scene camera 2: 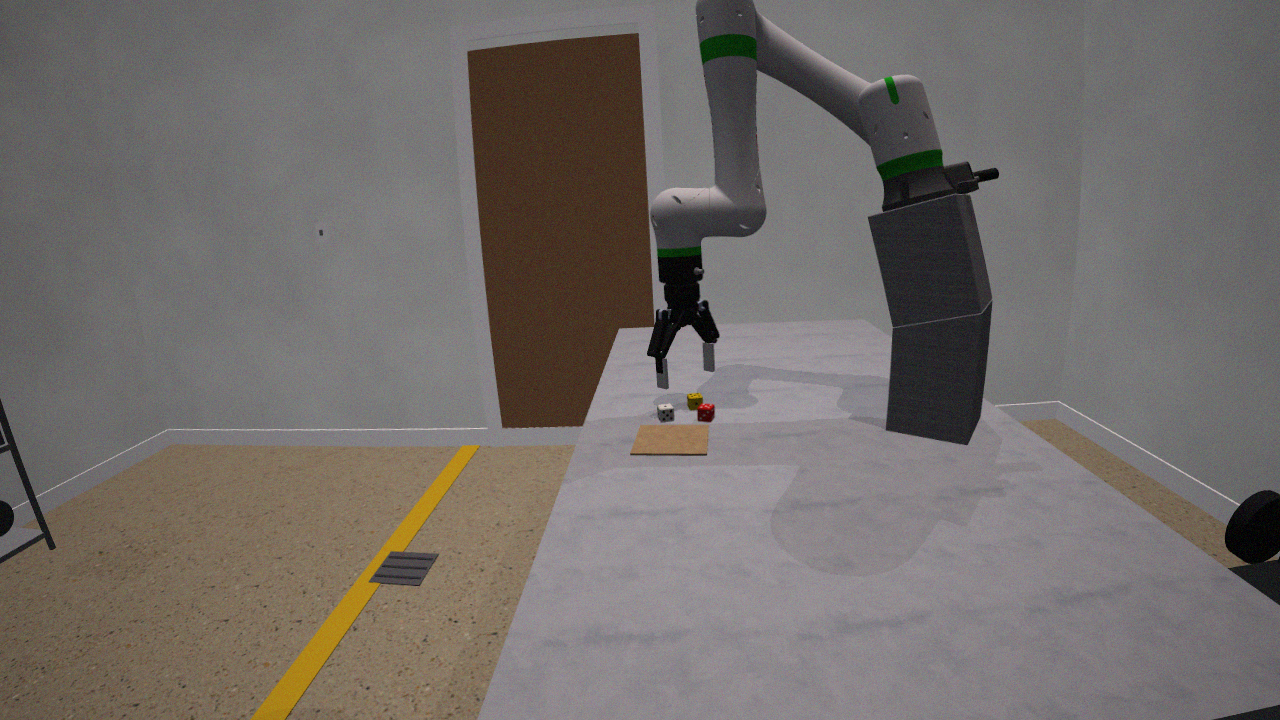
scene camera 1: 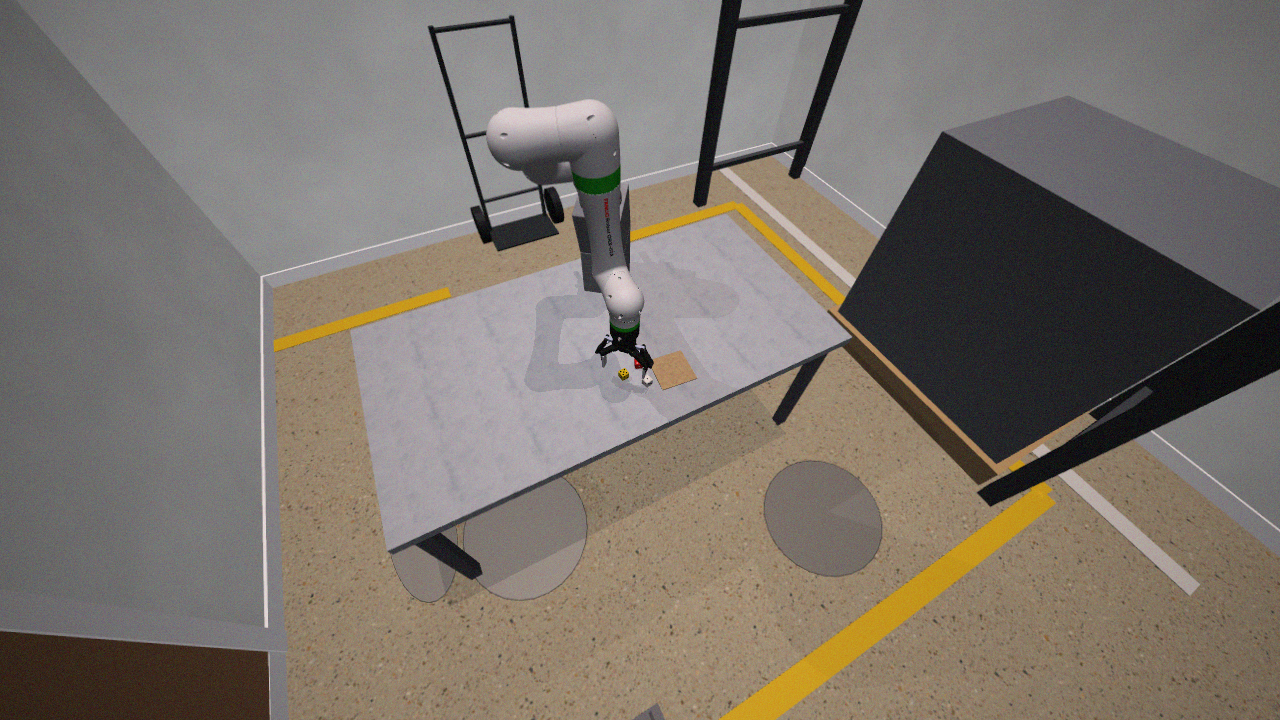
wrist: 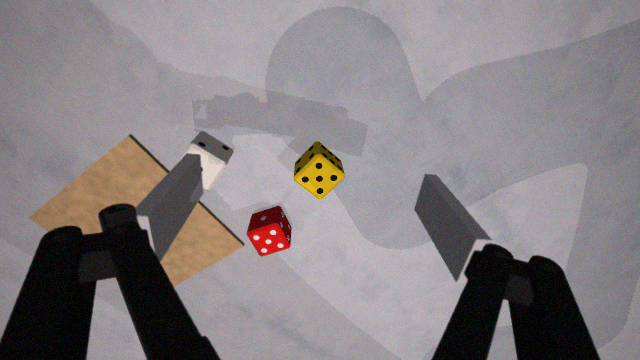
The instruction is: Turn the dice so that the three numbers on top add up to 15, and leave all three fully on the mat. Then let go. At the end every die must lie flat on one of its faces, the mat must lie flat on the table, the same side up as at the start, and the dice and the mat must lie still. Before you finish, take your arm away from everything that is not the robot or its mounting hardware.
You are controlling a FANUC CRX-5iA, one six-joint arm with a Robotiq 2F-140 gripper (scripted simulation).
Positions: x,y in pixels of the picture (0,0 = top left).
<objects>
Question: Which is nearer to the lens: the red die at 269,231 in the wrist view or the tan mat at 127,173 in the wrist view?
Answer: The red die.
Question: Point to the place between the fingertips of my gripper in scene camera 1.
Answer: At 624,370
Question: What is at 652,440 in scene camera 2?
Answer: A tan mat.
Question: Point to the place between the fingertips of my gripper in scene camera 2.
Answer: At 687,379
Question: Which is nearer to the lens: the yellow die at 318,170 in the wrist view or the tan mat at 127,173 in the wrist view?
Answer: The yellow die.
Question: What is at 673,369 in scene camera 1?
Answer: A tan mat.
</objects>
